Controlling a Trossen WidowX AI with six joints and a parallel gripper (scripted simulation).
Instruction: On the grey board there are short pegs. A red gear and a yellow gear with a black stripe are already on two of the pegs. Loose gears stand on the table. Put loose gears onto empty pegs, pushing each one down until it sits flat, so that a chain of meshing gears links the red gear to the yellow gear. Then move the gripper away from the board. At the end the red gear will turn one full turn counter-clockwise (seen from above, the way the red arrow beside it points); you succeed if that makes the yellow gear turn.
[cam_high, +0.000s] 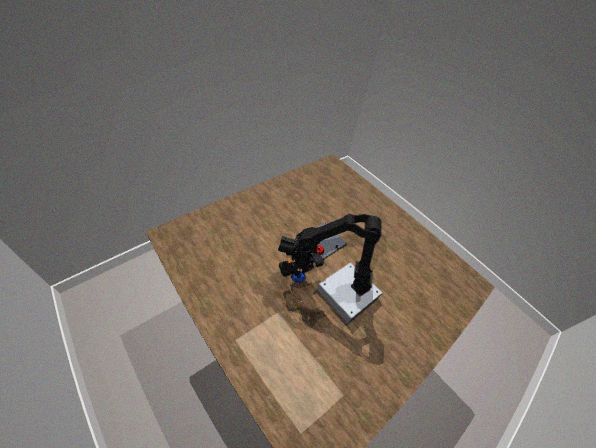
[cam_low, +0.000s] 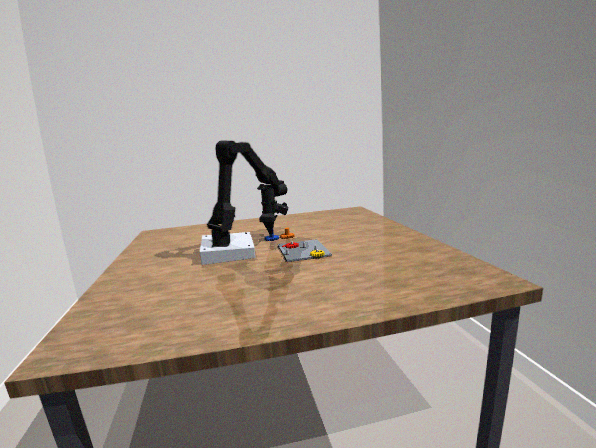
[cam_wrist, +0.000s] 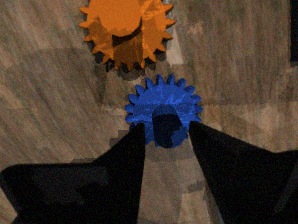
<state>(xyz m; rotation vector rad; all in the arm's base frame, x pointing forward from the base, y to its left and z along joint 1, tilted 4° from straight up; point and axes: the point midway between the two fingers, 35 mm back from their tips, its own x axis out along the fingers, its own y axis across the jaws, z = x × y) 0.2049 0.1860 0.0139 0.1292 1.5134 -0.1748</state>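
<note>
Now: gripper tip 17 cm to the left of the red gear, 7 cm short of it and 1 cm above it. From my gripper tip the other things lie so: red arrow 15 cm to the right, 5 cm ahead, 2 cm below; orange gear 7 cm ahead, 1 cm to the left, 1 cm below; blue gear 1 cm below.
</note>
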